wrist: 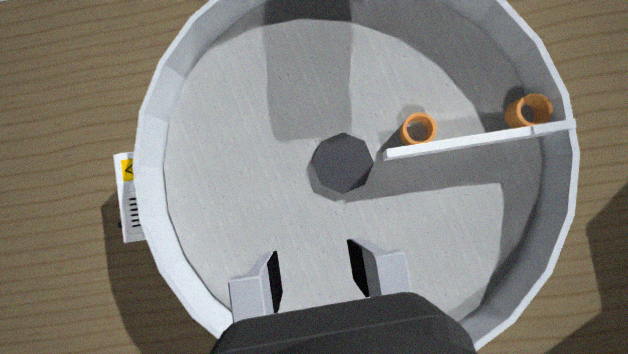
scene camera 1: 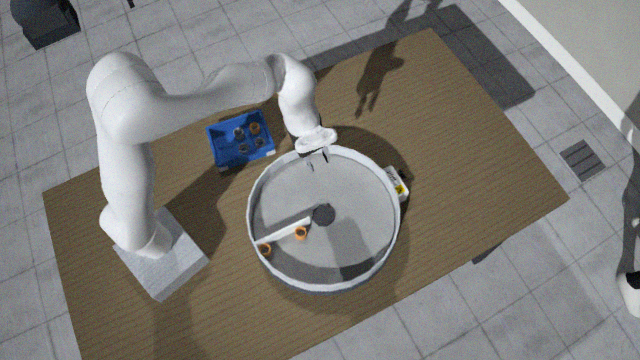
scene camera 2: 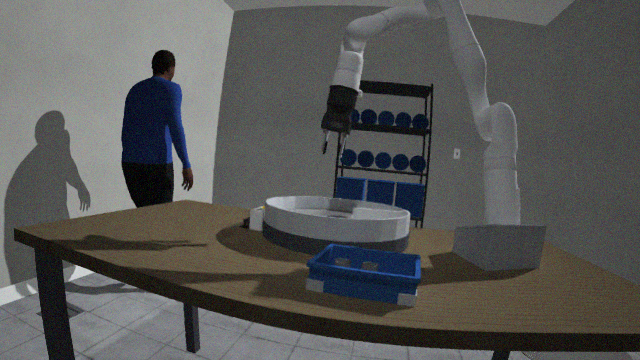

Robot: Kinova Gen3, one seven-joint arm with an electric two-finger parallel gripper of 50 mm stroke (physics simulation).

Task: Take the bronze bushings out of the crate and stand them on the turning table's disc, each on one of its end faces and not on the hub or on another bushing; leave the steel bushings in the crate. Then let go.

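Where they show: gripper, between the fingertips: (wrist: pixel 315 265) (scene camera 1: pixel 318 163) (scene camera 2: pixel 331 155); arm's base, origin of its link: (scene camera 1: pixel 155 241) (scene camera 2: pixel 501 225).
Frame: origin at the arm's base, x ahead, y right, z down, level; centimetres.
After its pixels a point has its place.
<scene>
A blue crate (scene camera 1: pixel 225 150) @[z 9.2, x 23.5, y -28.3 cm] (scene camera 2: pixel 360 290) @[z 8.2, x 28.5, y -36.2 cm] holds one bronze bushing (scene camera 1: pixel 254 128) @[z 6.7, x 34.3, y -31.5 cm] and several steel bushings, of which one (scene camera 1: pixel 239 133) @[z 6.7, x 29.5, y -31.0 cm] is beside the bronze and another (scene camera 2: pixel 369 266) @[z 6.7, x 29.3, y -27.4 cm] shows over the rim. On the turning table's disc (scene camera 1: pixel 350 190) @[z 4.4, x 56.4, y -1.2 cm] (wrist: pixel 225 150) @[z 4.4, x 59.6, y 5.3 cm] two bronze bushings stand on end by the white bar: one (scene camera 1: pixel 300 236) @[z 1.9, x 38.7, y 8.9 cm] (wrist: pixel 404 132) @[z 1.9, x 40.6, y 7.2 cm] near the dark hub (scene camera 1: pixel 323 214) @[z 3.6, x 46.7, y 3.9 cm] (wrist: pixel 342 162) @[z 3.6, x 46.6, y 4.2 cm], the other (scene camera 1: pixel 269 251) @[z 2.2, x 29.6, y 10.5 cm] (wrist: pixel 513 114) @[z 2.6, x 30.0, y 9.3 cm] near the outer wall. In scene camera 2 the wall hides them. My gripper (scene camera 1: pixel 319 164) @[z -13.9, x 47.7, y -2.8 cm] (scene camera 2: pixel 333 150) @[z -13.9, x 47.7, y -2.8 cm] (wrist: pixel 315 265) @[z -13.9, x 47.7, y -2.8 cm] is open and empty, high above the disc's crate side.
The white bar (scene camera 1: pixel 282 231) @[z 0.3, x 34.4, y 6.7 cm] (wrist: pixel 480 140) @[z 0.3, x 34.0, y 6.3 cm] runs from near the hub to the raised wall (scene camera 2: pixel 335 227) @[z 2.5, x 40.4, y -16.0 cm]. A small white box (scene camera 1: pixel 397 185) @[z 4.0, x 69.8, y 1.5 cm] (wrist: pixel 131 215) @[z 3.9, x 69.9, y -2.3 cm] adjoins the table's outside. The arm stands on a grey block (scene camera 1: pixel 175 260) @[z 1.7, x 4.1, y 6.1 cm] (scene camera 2: pixel 500 245) @[z 3.5, x 1.2, y -8.3 cm]. A person (scene camera 2: pixel 150 120) stands beyond the wooden table.
</scene>
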